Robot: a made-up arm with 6 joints.
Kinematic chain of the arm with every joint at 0, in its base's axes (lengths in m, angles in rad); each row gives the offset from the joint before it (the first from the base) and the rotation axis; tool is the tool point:
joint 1: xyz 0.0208 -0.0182 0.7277 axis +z
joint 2: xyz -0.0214 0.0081 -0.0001 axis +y
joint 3: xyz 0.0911 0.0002 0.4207 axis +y
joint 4: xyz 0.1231 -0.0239 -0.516 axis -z
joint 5: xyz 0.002 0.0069 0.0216 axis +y
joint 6: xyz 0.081 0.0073 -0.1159 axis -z
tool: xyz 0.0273 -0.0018 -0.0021
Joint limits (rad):
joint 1: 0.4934..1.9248
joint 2: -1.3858..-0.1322
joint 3: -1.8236..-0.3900
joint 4: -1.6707..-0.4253
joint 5: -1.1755..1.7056
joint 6: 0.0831..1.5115
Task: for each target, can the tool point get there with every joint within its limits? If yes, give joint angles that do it. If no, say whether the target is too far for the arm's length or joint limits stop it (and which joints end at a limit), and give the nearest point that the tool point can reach.
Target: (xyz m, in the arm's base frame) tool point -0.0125 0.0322 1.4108
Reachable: yes | joints 0.8634 -1.1265 -0.8002 -0.5190 -0.8194 0.7041
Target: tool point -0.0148 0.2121 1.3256
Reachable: yes | joints 1.7023 -1.0649 -0.7919 -1.3329 0.5258 1.0266
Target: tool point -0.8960 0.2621 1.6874
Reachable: no: too far | nearest point -0.5169 -0.1563 1.4880 | short by 0.599 m
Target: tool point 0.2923 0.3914 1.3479
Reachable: yes | joints 0.8553 -0.4556 -1.2018 -1.3040 0.1616 0.6502
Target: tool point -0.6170 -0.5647 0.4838
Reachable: no: joint limits stop it (at a limit: joint 2, joint 3, joint 4, joint 5, joint 6) | nearest point -0.5164 -0.4785 1.3162 | short by 0.843 m
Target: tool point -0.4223 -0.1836 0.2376
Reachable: no: joint limits stop it (at a limit: joint 1, joint 2, joint 3, joint 4, joint 6) | nearest point -0.2298 0.2983 0.7113 | short by 0.703 m
